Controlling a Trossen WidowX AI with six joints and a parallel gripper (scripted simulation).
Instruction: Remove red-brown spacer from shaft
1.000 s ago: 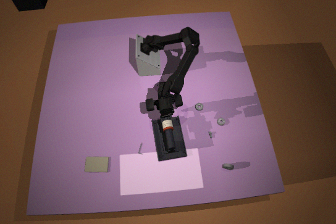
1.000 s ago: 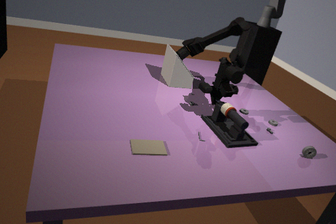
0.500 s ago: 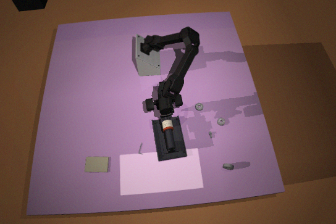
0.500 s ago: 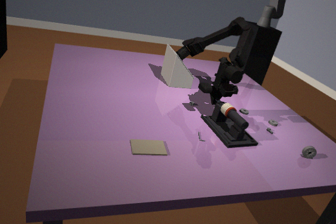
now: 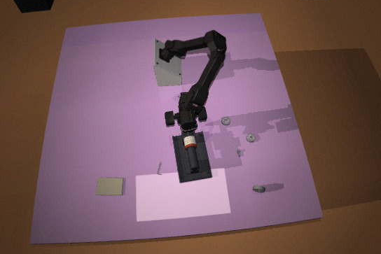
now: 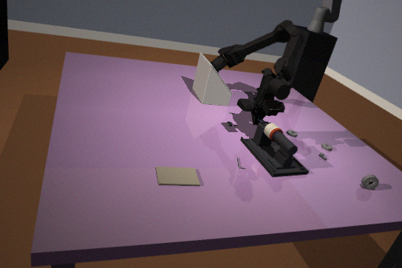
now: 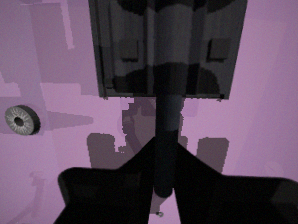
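The dark shaft is 60 mm ahead of my gripper tip, 10 mm to the left of it and 30 mm above it. Round my gripper tip: red-brown spacer 130 mm ahead, 20 mm to the left, 30 mm above; tan plate 280 mm ahead, 360 mm to the right, 40 mm below; white spacer 110 mm ahead, 10 mm to the left, 30 mm above.
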